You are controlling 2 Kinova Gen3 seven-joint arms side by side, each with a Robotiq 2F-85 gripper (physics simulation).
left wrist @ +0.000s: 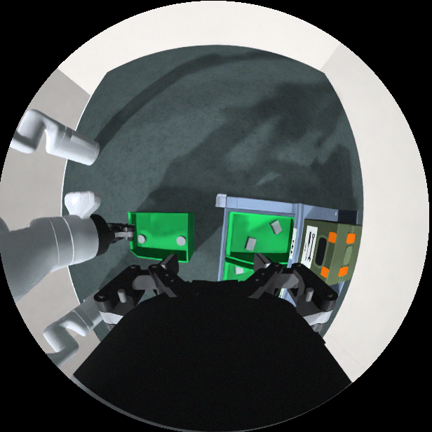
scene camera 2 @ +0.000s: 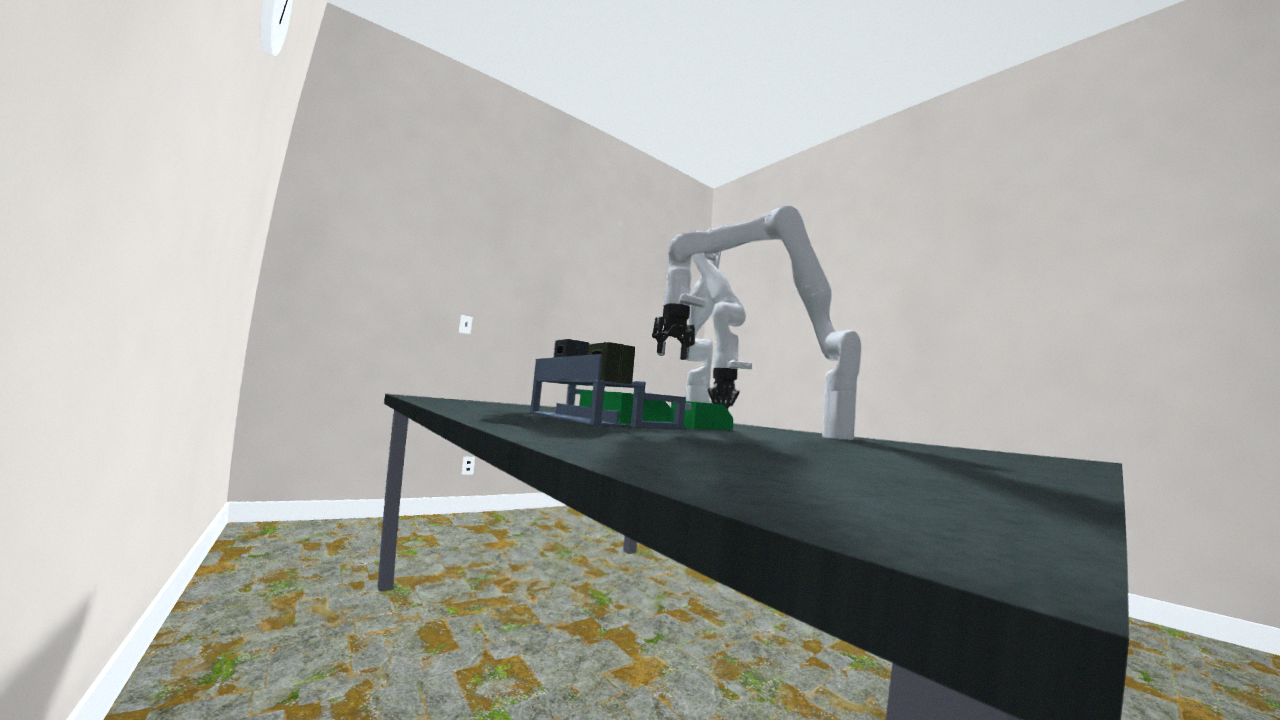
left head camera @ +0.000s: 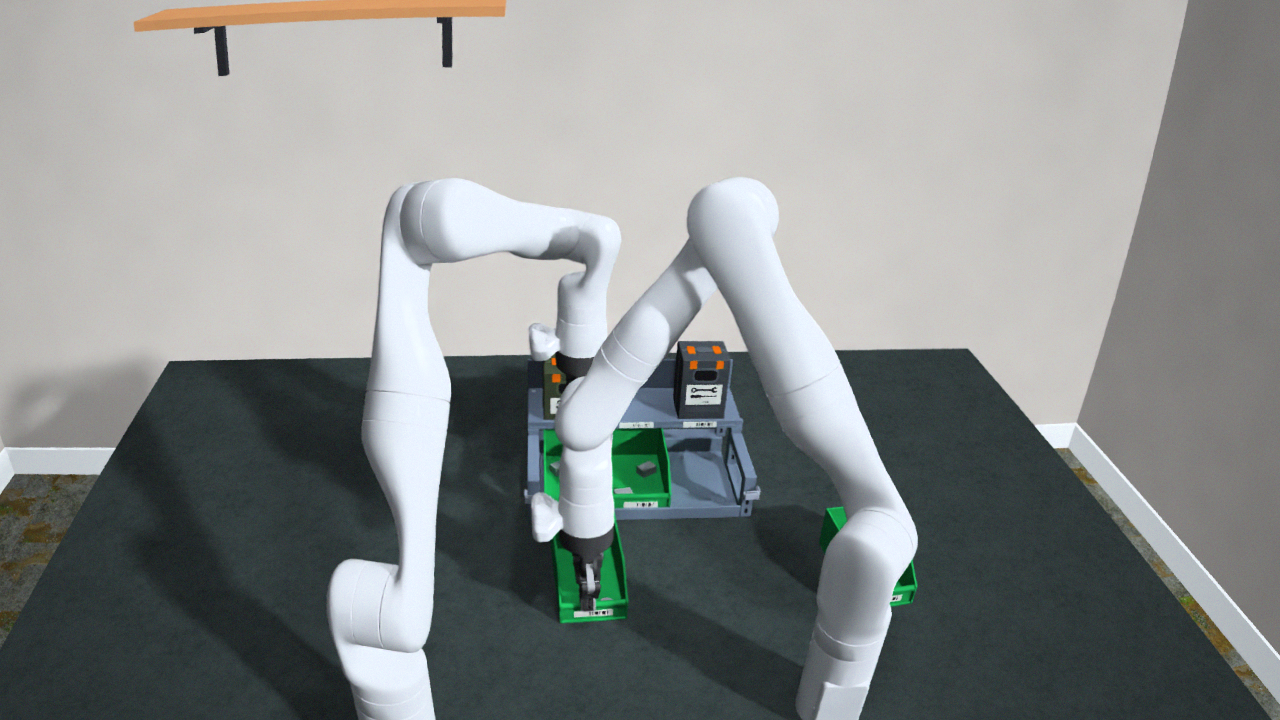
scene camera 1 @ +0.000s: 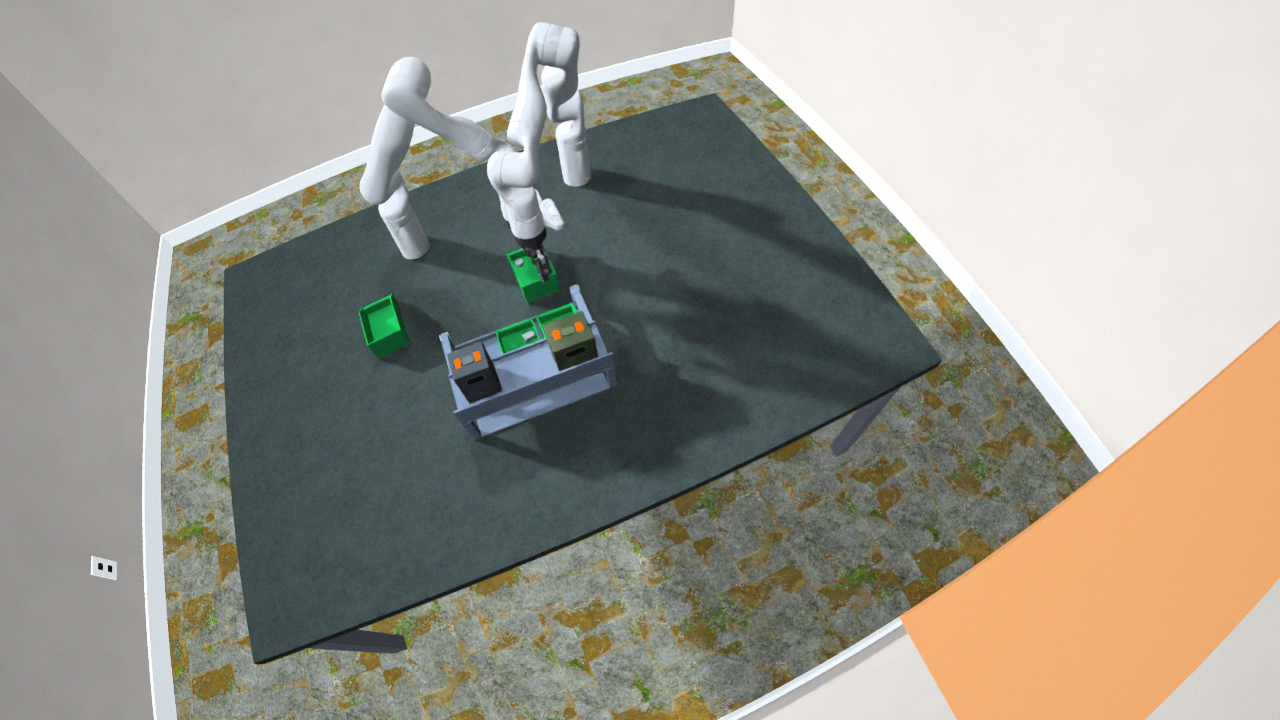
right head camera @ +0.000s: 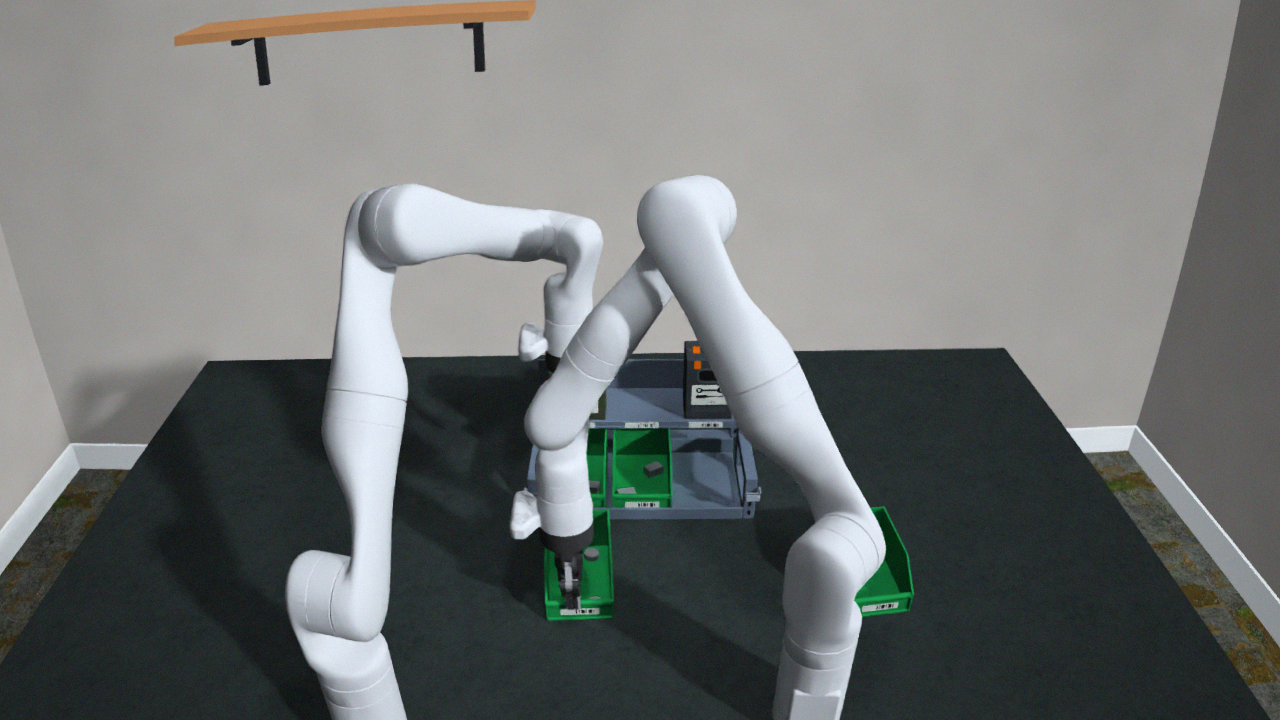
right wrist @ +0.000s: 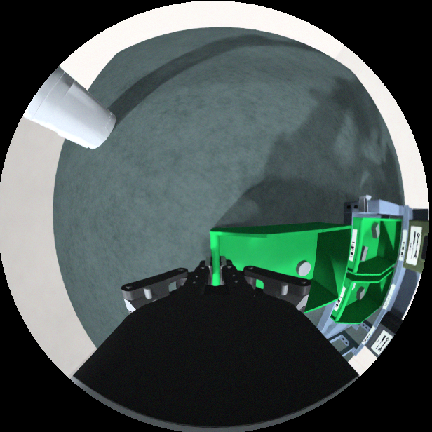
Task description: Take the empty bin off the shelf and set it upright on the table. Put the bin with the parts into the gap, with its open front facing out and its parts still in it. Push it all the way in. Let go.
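Frame: origin at the left arm's base, x down, y back, z left, level; metres.
Seen in the pictures: left gripper, fingertip midpoint: (scene camera 2: 672, 357) (scene camera 1: 538, 267); right gripper, fingertip midpoint: (left head camera: 587, 607) (scene camera 1: 525, 249) (right head camera: 573, 605); left arm's base, link origin: (scene camera 2: 837, 438) (scene camera 1: 577, 177); right arm's base, link origin: (left head camera: 827, 706) (scene camera 1: 415, 248) (right head camera: 806, 714).
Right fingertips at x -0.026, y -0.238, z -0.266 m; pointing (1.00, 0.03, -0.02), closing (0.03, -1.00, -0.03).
Observation:
Pixels of each thing's top centre, then the offset from my right fingertips to it. "*": a spot on its surface instead.
- empty green bin, top centre: (right head camera: 870, 542) (left head camera: 873, 537) (scene camera 1: 377, 314) dx -0.049, dy -0.038, dz -0.458 m
- green bin with the parts, top centre: (left head camera: 588, 546) (right head camera: 577, 545) (scene camera 1: 528, 258) (scene camera 2: 703, 402) dx -0.049, dy -0.080, dz -0.011 m
- blue-grey rack, surface spot: (right head camera: 707, 513) * dx +0.013, dy -0.216, dz -0.232 m
- dark toolbox, top centre: (right head camera: 709, 349) (left head camera: 703, 349) (scene camera 1: 467, 359) (scene camera 2: 572, 340) dx -0.197, dy -0.406, dz -0.256 m
- olive toolbox, top centre: (left head camera: 571, 361) (scene camera 1: 567, 330) (scene camera 2: 611, 344) dx -0.172, dy -0.429, dz -0.026 m
The empty green bin (left head camera: 905, 582) (right head camera: 886, 586) (scene camera 1: 384, 324) stands upright on the table at the right of both head views. The green bin with the parts (left head camera: 615, 582) (right head camera: 601, 582) (scene camera 1: 537, 288) (left wrist: 162, 246) (right wrist: 280, 252) stands on the table before the rack, grey round parts inside. My right gripper (left head camera: 588, 607) (right head camera: 571, 603) (scene camera 2: 723, 402) (right wrist: 215, 263) is shut on its front wall, at the label. My left gripper (scene camera 2: 674, 351) (left wrist: 215, 262) is open and empty, high above the rack; the right arm hides it in the head views. The gap is at the right of the rack's lower level.
The blue-grey rack (left head camera: 684, 513) (right head camera: 707, 513) (left wrist: 260, 202) holds two other green bins with parts on its lower level. A dark toolbox (left head camera: 702, 389) (scene camera 1: 474, 371) and an olive toolbox (scene camera 1: 570, 344) (left wrist: 332, 250) stand on top. The right forearm crosses before the rack.

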